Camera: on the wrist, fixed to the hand. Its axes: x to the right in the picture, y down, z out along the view.
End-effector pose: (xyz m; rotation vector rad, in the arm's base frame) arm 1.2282 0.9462 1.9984 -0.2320 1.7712 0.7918
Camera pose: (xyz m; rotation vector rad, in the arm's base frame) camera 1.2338 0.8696 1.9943 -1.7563 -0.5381 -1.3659
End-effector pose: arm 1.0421 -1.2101 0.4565 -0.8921 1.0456 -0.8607
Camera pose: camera 0.9881 -1.2280 0.5082 1.3196 1.3142 1.5582
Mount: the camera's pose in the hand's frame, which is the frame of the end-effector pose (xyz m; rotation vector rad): -0.0157 -0.0624 -0.0421 0.0425 0.4352 3.0238
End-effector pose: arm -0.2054 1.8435 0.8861 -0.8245 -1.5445 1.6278
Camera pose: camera -0.1566 1.8528 0.9448 1.6616 -0.8445 -0.8453
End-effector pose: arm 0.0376 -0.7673 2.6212 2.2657 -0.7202 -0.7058
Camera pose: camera 0.0723 -0.6999 2.6086 -0.5064 -2.1787 1.1541
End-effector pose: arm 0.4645 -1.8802 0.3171 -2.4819 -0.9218 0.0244
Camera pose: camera 0.4220 -1.8676 0.3799 -1.1211 2.7781 0.3550
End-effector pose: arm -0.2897 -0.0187 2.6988 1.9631 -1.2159 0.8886
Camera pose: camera -0.2463 0.0448 2.6984 1.2707 1.9174 -1.2198
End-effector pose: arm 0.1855 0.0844 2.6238 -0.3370 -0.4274 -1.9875
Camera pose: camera 0.1340 0.1039 2.5702 -0.1195 0.4034 0.9538
